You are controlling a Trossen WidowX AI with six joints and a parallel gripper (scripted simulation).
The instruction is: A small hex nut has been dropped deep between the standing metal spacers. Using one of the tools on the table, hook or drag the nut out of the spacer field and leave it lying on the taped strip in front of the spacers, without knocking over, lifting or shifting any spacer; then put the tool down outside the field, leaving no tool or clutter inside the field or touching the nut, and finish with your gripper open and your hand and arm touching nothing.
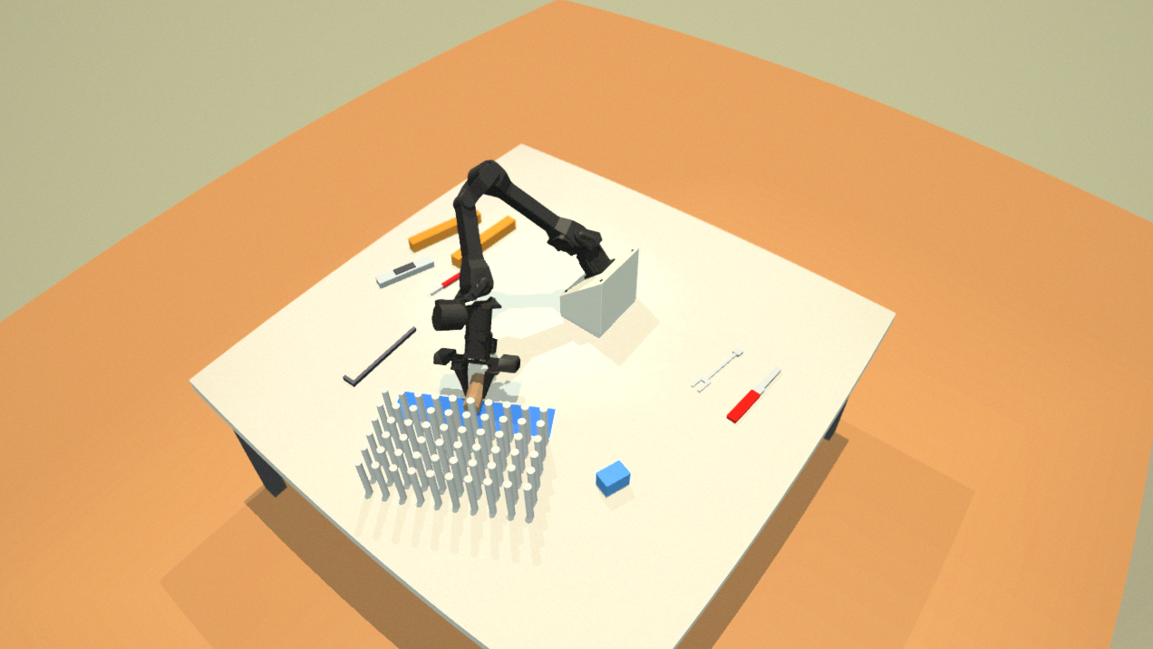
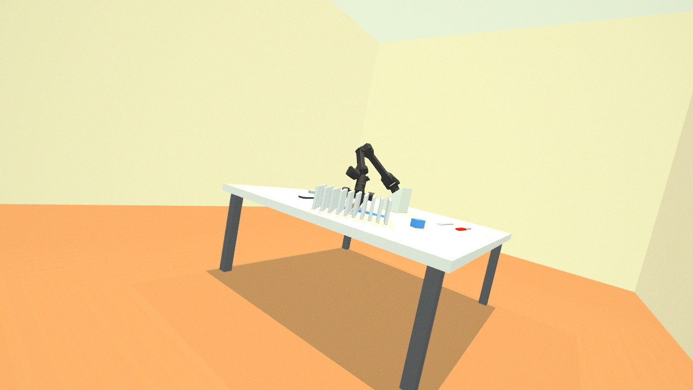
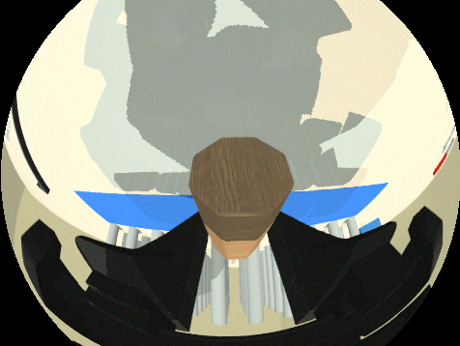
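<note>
The blue taped strip is 30 mm ahead of my gripper tip, 20 mm to the left of it and 10 mm below it. The rest, counted from my gripper tip: hook tool (90 mm ahead, 40 mm to the left); blue block (370 mm to the left, 20 mm ahead, 10 mm above); hex nut (190 mm ahead, 90 mm to the left, 10 mm below).
</note>
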